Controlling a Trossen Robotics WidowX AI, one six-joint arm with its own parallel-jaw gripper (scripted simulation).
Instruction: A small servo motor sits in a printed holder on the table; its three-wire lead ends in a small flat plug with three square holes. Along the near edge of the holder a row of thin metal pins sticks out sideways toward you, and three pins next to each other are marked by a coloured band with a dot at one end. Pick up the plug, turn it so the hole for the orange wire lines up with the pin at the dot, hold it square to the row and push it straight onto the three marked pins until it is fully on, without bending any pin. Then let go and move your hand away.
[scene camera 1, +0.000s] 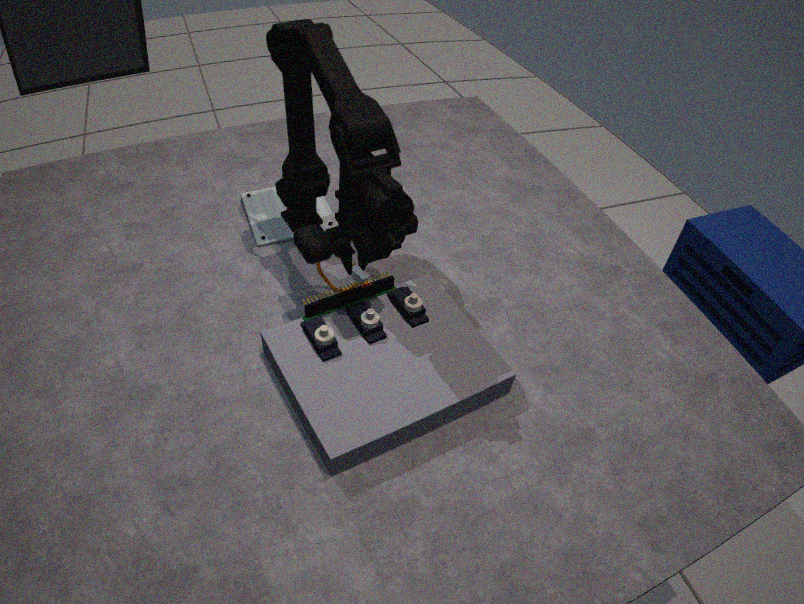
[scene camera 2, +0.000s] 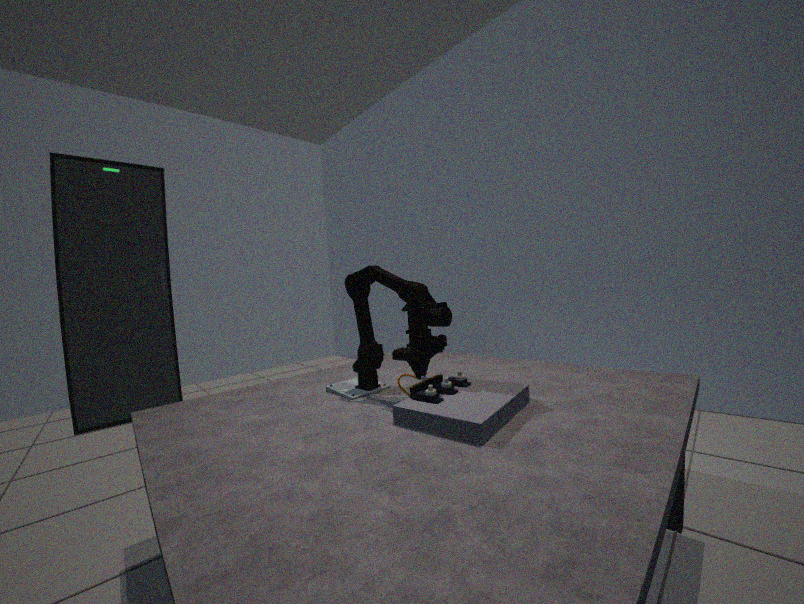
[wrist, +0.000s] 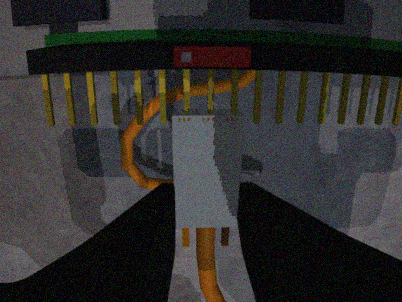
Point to the gripper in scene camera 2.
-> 421, 378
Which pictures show the gripper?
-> Scene camera 1, scene camera 2 and the wrist view: all of them.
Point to a red band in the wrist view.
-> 201, 56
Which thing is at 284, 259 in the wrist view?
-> The gripper.
